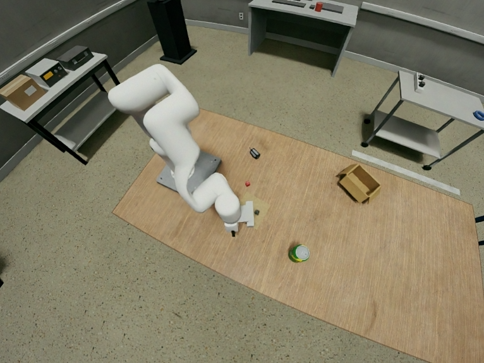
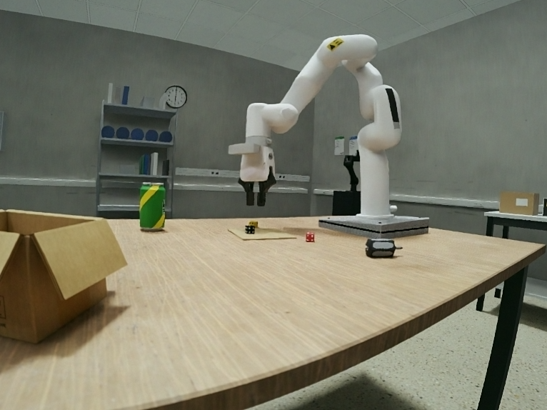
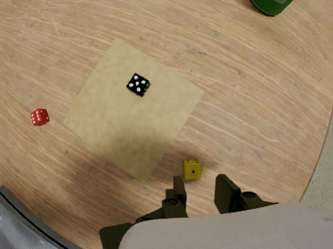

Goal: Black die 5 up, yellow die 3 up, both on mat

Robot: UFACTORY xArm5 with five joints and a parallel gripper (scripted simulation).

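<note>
The yellow die lies 8 cm below my hand. From my hand the other things lie so: black die 6 cm ahead, 11 cm to the left, 7 cm below; tan mat 3 cm ahead, 11 cm to the left, 8 cm below; red die 4 cm behind, 22 cm to the left, 8 cm below.
</note>
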